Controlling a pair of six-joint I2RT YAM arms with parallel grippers.
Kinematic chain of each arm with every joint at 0, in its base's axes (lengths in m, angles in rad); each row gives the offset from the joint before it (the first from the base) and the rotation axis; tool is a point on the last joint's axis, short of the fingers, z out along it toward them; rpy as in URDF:
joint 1: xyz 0 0 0.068 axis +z
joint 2: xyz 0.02 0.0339 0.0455 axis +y
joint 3: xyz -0.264 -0.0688 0 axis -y
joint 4: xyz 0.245 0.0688 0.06 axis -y
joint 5: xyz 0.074 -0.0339 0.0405 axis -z
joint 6: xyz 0.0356 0 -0.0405 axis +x
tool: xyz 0 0 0 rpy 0 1.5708 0
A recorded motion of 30 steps. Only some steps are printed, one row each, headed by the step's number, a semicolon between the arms.
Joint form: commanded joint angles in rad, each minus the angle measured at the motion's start. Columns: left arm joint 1, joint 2, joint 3, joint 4, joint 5, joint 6; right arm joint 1, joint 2, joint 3, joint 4, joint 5, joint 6.
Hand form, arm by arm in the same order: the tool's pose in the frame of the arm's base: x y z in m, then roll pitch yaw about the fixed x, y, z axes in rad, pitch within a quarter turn. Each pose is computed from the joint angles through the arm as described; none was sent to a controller.
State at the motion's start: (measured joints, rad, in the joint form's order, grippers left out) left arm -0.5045 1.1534 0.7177 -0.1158 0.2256 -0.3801; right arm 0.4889 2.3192 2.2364 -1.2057 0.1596 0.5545
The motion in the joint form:
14: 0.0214 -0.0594 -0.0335 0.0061 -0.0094 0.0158; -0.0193 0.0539 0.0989 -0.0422 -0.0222 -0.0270
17: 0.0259 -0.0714 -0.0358 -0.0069 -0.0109 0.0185; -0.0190 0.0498 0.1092 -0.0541 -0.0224 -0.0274
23: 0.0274 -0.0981 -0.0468 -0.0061 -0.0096 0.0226; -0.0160 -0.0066 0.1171 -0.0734 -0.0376 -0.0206
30: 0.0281 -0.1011 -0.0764 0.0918 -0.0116 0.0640; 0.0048 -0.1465 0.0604 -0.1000 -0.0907 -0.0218
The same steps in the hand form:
14: 0.2107 -0.1191 0.2515 -2.4411 0.8838 -3.0439; 0.4370 0.2163 0.2428 3.1121 0.3143 3.0593
17: 0.2089 -0.1169 0.2521 -2.4475 0.8832 -3.0443; 0.4359 0.2159 0.2472 3.1107 0.3164 3.0596
23: 0.2049 -0.1145 0.2542 -2.4362 0.8993 -3.0371; 0.4261 0.2131 0.2748 3.0702 0.3465 3.0476
30: 0.2066 -0.1151 0.2541 -2.4137 0.9865 -3.0348; 0.3945 0.2095 0.3196 2.9934 0.3674 3.0614

